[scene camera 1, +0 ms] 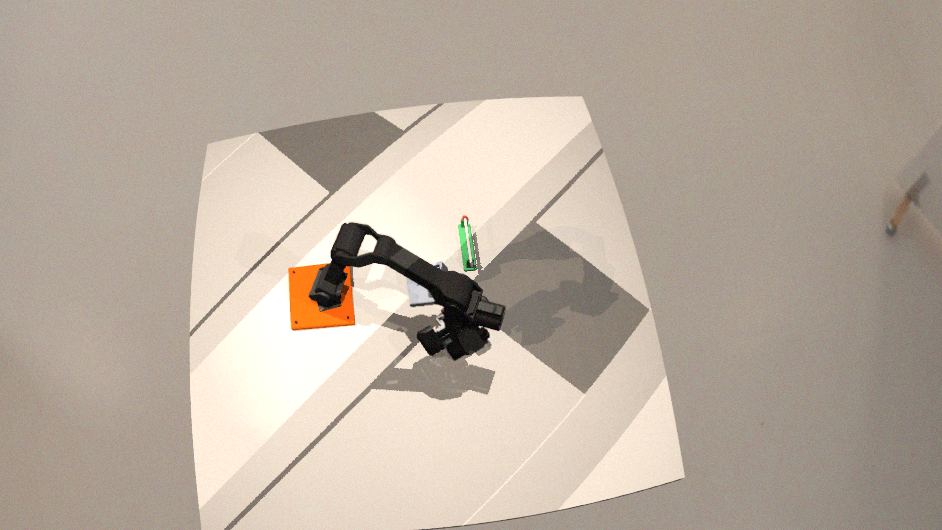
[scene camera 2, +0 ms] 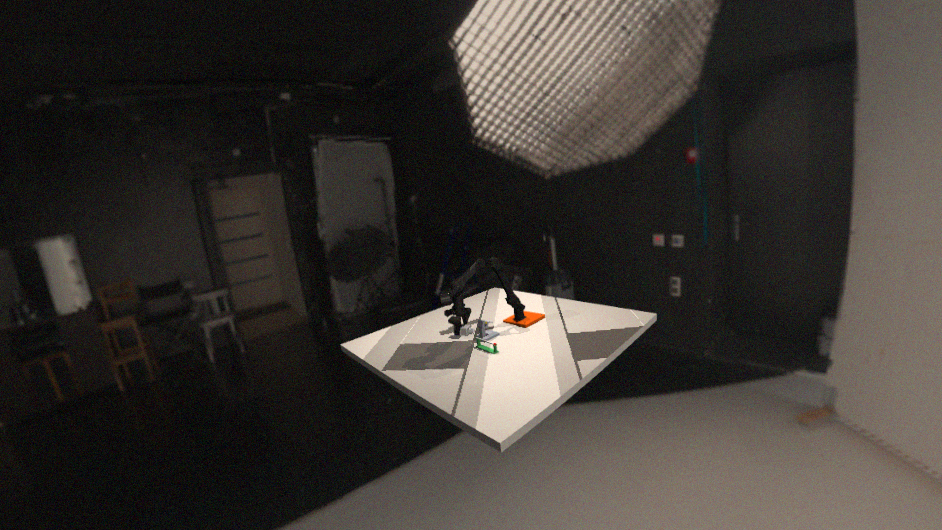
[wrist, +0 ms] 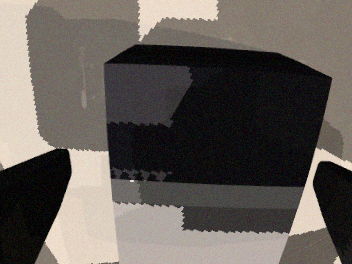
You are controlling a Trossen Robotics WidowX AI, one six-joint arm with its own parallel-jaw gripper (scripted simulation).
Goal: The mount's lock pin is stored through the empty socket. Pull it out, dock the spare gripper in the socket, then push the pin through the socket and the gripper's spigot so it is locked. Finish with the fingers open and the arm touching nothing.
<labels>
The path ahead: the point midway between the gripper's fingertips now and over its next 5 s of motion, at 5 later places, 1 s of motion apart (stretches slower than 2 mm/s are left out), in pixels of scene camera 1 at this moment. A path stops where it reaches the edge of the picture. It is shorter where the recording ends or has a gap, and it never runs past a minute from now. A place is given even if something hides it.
The gripper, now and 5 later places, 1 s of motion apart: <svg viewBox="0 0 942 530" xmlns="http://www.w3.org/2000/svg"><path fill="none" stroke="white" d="M456 339L454 341L453 334L449 332L445 329L445 336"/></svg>
</labels>
